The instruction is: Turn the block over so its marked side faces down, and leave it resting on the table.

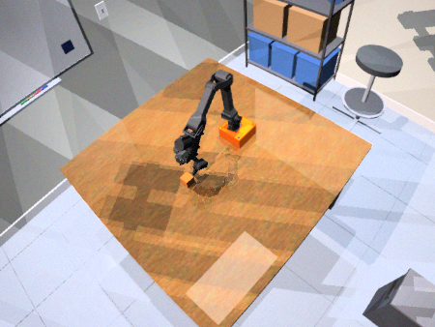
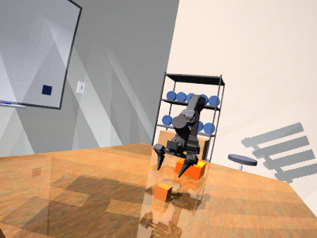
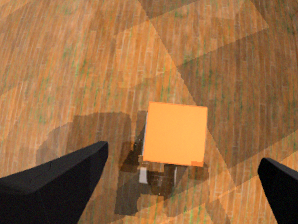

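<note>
My gripper tip is now 70 mm above the block.
</note>
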